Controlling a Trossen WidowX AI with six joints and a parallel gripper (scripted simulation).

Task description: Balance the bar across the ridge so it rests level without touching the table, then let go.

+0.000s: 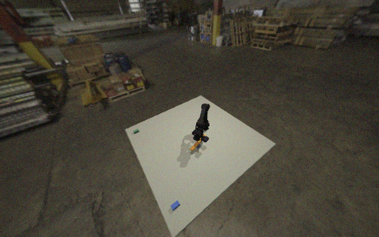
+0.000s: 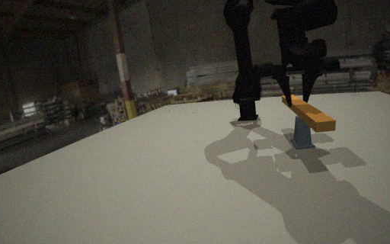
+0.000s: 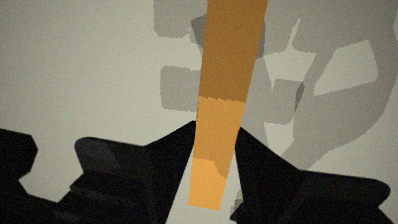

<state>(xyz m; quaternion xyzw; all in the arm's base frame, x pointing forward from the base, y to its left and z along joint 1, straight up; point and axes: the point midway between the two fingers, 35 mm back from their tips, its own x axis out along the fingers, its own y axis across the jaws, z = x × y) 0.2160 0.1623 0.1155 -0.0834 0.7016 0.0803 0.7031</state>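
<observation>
The bar lies 3 cm ahead of my gripper tip and 1 cm to the left of it. The rest, counted from my gripper tip: green block 52 cm ahead, 66 cm to the right, 6 cm below; then blue block 52 cm ahead, 34 cm to the left, 6 cm below.
</observation>
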